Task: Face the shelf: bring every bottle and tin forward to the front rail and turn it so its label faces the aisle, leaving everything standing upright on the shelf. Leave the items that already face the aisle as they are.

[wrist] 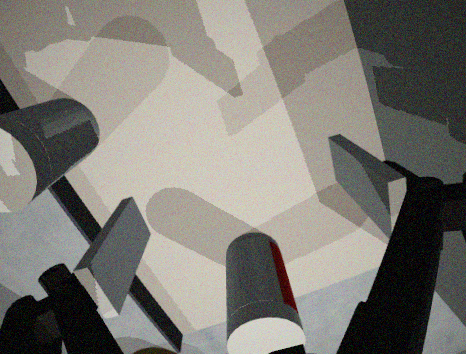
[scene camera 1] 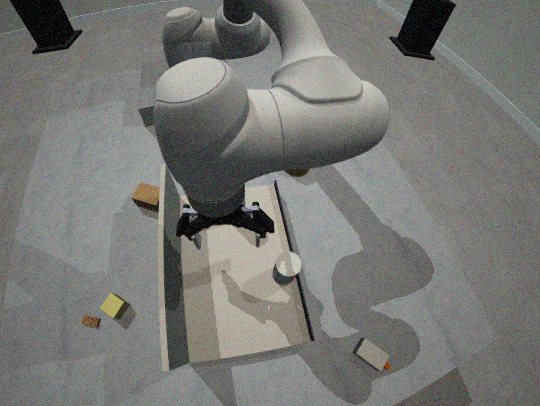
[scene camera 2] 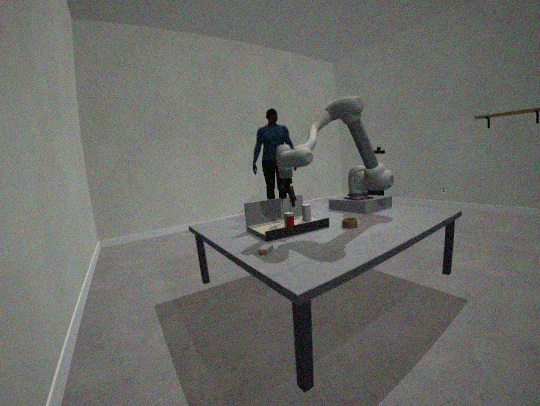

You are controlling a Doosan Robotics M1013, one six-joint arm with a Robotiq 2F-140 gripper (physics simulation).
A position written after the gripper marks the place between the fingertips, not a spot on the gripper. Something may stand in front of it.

Note:
The gripper (scene camera 1: 228,242) is open, holding nothing. On the table rests a white box (scene camera 1: 372,355). Also in view: a beige shelf board (scene camera 1: 233,307), a shelf back wall (scene camera 1: 174,347) and a rail (wrist: 62,191).
The gripper also shows in the wrist view (wrist: 234,188). The beige shelf board shows as well in the wrist view (wrist: 217,125). The shelf back wall is seen too in the wrist view (wrist: 406,59) and in scene camera 2 (scene camera 2: 258,212). The wrist view does not show the white box: it is out of frame.

